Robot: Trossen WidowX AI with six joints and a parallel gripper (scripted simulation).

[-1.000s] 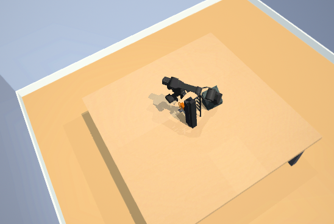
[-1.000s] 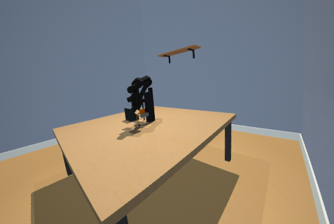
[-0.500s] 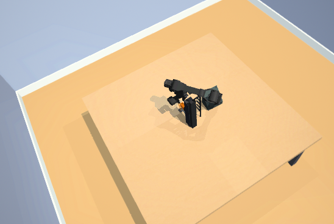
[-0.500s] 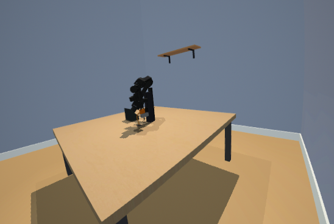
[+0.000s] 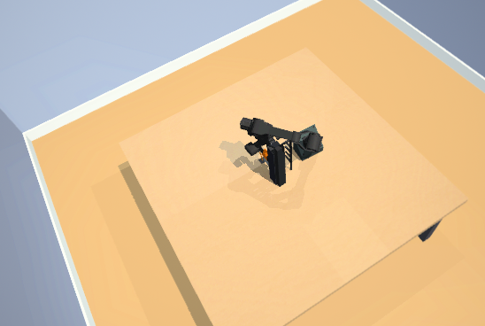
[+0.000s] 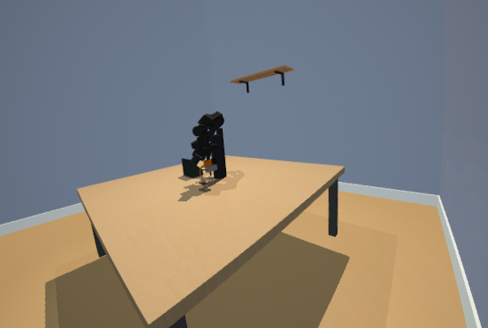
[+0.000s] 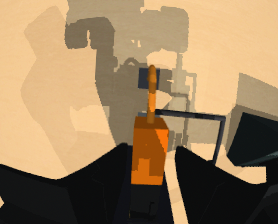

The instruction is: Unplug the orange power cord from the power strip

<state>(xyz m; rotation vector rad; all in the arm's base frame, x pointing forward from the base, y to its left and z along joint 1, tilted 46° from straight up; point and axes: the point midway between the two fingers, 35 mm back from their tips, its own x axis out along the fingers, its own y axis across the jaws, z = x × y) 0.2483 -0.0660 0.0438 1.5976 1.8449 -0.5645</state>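
The orange plug is 3 cm to the left of my gripper tip, 1 cm below it and 1 cm behind it. Also, from my gripper tip: small dark block (14 cm below, 4 cm to the right, 1 cm ahead).
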